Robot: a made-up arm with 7 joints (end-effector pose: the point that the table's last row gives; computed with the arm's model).
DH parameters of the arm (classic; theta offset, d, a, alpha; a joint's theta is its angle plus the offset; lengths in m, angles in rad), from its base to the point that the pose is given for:
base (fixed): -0.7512 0 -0.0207 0
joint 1: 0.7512 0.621 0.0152 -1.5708
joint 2: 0 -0.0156 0.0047 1.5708
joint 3: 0 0.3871 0.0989 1.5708
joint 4: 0 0.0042 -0.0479 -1.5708
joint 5: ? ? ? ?
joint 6: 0 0.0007 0.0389 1.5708
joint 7: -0.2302 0 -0.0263 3.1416
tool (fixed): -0.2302 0.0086 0 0
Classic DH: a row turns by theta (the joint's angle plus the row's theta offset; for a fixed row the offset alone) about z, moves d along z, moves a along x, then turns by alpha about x.
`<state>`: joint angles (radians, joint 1 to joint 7).
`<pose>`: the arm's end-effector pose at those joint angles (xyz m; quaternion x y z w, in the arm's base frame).
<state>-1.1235 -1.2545 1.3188 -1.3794 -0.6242 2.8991 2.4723</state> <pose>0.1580 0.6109 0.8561 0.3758 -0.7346 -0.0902 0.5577</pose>
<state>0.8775 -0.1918 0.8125 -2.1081 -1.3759 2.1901 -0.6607</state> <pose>-0.0819 0.4208 0.9372 0.4986 0.3489 -0.7935 0.0076</pose>
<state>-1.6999 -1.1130 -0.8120 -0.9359 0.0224 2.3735 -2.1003</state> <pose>-0.2408 0.5431 1.1317 -0.8173 0.3371 -0.3247 0.3362</pose>
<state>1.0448 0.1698 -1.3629 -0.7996 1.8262 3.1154 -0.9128</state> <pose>0.3716 -0.0033 1.2419 0.2415 -0.8791 -0.1599 0.3785</pose>
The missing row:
joint 5: 0 0.3505 0.0087 1.5708
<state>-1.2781 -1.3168 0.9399 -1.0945 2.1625 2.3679 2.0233</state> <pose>0.1175 0.5771 1.0443 0.6870 0.1285 -0.4517 0.5545</pose>
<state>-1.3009 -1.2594 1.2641 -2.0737 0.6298 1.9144 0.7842</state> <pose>0.3286 0.3113 0.8314 -0.1966 -0.2691 -0.4615 0.8221</pose>
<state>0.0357 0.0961 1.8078 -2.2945 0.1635 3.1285 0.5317</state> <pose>-0.0822 0.3761 0.8298 0.4092 -0.0815 0.4780 0.7729</pose>
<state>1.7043 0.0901 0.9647 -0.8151 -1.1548 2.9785 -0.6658</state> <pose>-0.2780 0.2316 1.2800 -0.3512 0.8154 -0.4139 0.2014</pose>
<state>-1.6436 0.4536 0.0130 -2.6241 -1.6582 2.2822 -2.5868</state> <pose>-0.0163 -0.3427 0.5348 0.3905 0.1472 0.8736 0.2503</pose>
